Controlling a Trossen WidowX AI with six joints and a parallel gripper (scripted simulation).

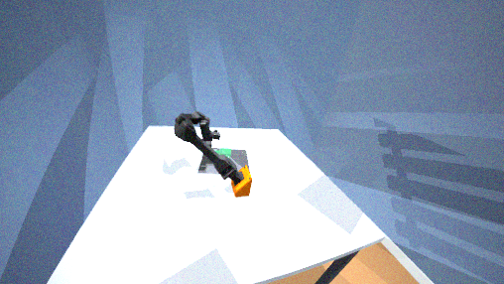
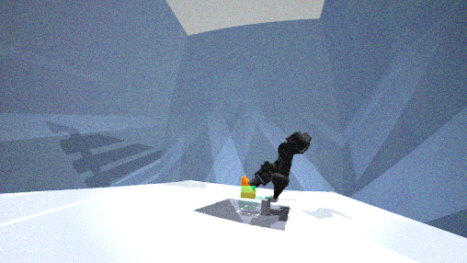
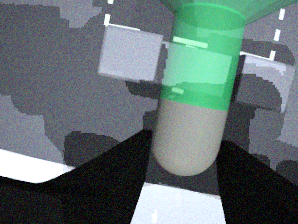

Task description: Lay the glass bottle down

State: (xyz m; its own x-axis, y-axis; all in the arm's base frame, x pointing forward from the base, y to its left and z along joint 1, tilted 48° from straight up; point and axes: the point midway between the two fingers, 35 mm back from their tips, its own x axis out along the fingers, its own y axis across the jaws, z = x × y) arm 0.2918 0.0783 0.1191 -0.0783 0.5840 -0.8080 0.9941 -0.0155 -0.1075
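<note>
Right now the glass bottle is 50 mm to the right of my gripper tip, 10 mm below it and 10 mm behind it. The rest, counted from my gripper tip: dark grey mat (100 mm to the right, 60 mm below, 20 mm behind).
</note>
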